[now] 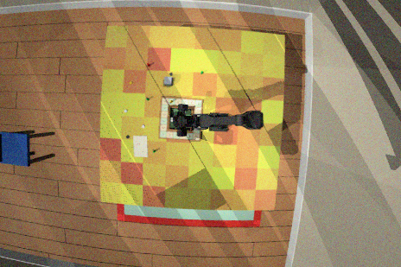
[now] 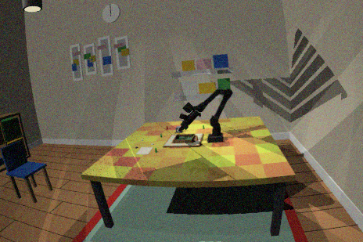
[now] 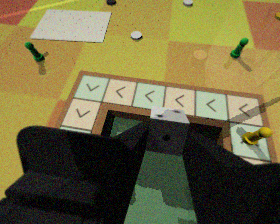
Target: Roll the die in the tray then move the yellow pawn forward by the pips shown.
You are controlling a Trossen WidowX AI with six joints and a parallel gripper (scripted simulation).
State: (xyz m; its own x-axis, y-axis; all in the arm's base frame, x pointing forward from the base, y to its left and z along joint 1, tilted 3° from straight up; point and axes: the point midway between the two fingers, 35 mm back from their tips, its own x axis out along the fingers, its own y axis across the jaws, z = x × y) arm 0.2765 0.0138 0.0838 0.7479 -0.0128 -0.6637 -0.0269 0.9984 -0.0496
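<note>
My gripper tip is right at the white die. Also, from my gripper tip: grey block (250 mm to the right, 70 mm below, 70 mm ahead); then green tray (90 mm below, 30 mm behind); then yellow pawn (110 mm to the right, 70 mm below, 40 mm ahead).
</note>
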